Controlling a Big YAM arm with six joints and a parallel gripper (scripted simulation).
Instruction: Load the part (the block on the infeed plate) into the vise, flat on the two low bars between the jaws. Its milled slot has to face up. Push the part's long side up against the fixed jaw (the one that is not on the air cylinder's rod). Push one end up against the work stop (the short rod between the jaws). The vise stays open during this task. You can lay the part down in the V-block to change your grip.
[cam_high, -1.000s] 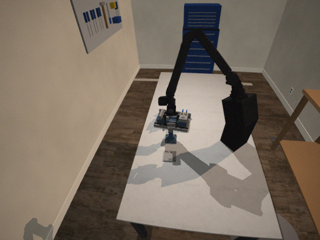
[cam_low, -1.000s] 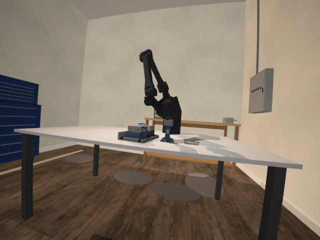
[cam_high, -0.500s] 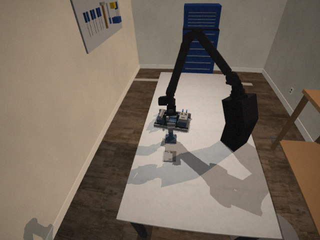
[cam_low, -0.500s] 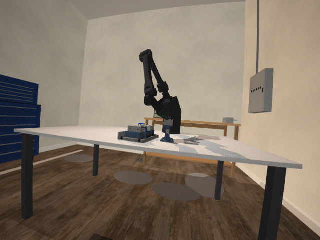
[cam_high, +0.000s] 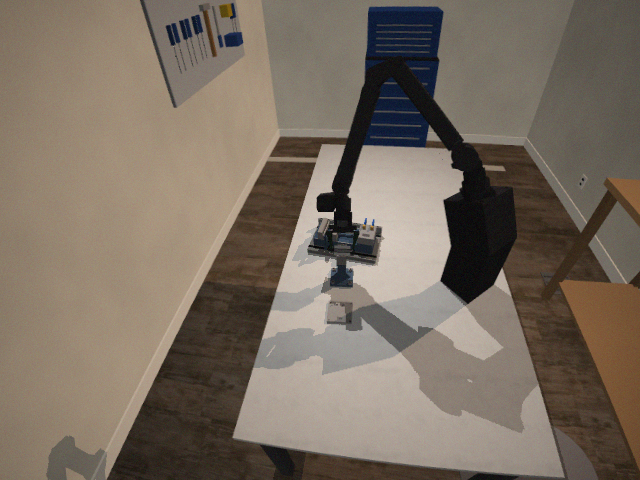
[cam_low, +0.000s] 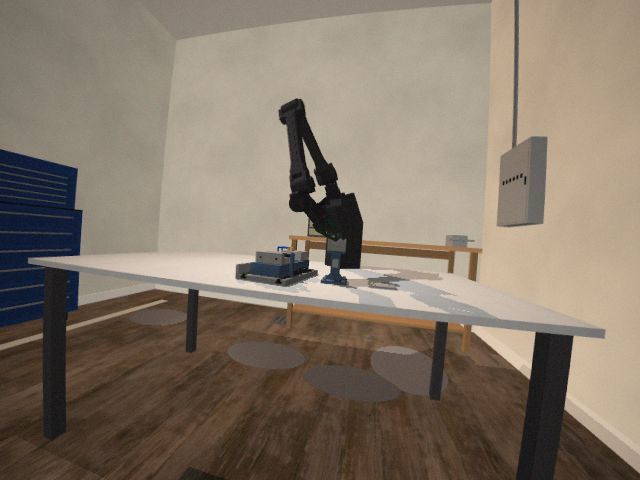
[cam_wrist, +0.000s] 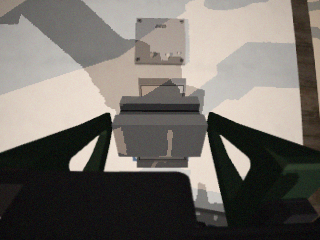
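Now: hand right at the part. The rest, counted from my hand: post: 100 mm below; then air cylinder rod: 40 mm behind, 190 mm to the right, 80 mm below; then work stop rod: 60 mm ahead, 170 mm to the right, 70 mm below.
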